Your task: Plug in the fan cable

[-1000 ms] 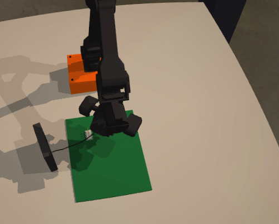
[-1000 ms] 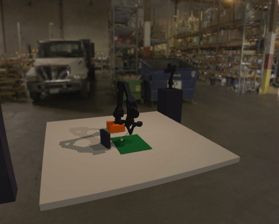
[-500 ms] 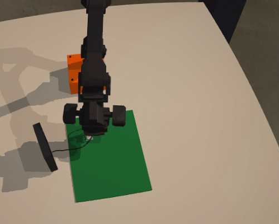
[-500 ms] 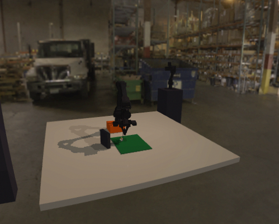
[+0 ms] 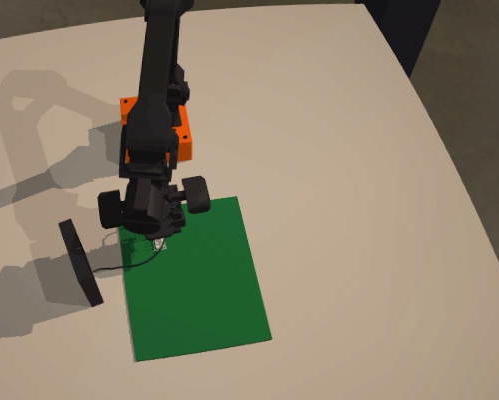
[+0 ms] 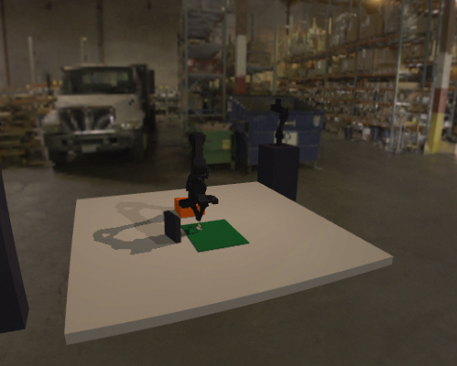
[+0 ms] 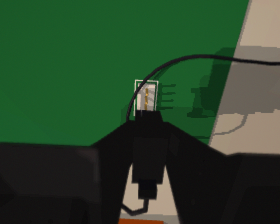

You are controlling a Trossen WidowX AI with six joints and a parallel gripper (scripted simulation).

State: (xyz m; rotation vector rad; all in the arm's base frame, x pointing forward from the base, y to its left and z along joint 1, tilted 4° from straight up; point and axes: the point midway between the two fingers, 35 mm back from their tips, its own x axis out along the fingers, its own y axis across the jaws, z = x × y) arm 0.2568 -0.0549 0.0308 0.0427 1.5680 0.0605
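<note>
My gripper tip is 6 cm above the white four-pin fan header. Also, from my gripper tip: black fan: 14 cm to the right, 5 cm ahead; green board: 8 cm ahead, 7 cm below, 4 cm to the left; black plug: 1 cm behind, 1 cm above.
</note>
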